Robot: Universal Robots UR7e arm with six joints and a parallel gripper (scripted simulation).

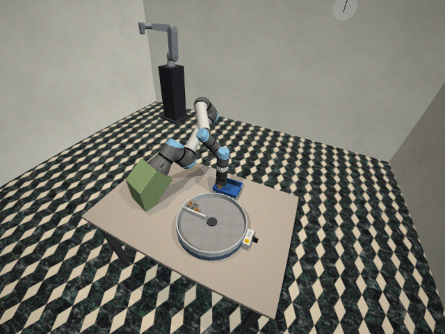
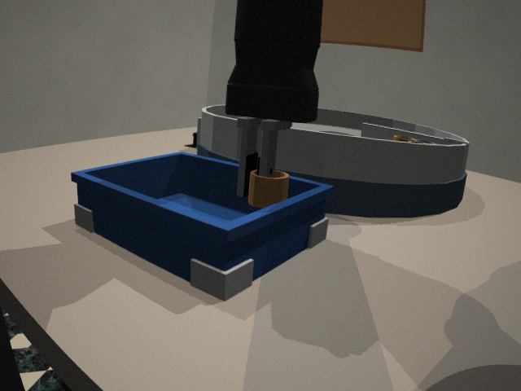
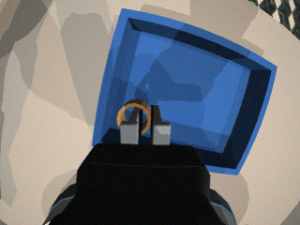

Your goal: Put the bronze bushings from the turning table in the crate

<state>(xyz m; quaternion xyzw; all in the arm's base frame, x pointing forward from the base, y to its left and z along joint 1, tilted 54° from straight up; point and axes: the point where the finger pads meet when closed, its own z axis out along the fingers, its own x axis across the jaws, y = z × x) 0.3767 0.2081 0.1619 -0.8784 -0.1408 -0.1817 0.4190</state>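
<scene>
Right now the blue crate is 40 mm ahead of my hand, 30 mm to the left of it and 30 mm below it. From my hand the other things lie so: turning table 120 mm ahead, 290 mm to the right.
</scene>
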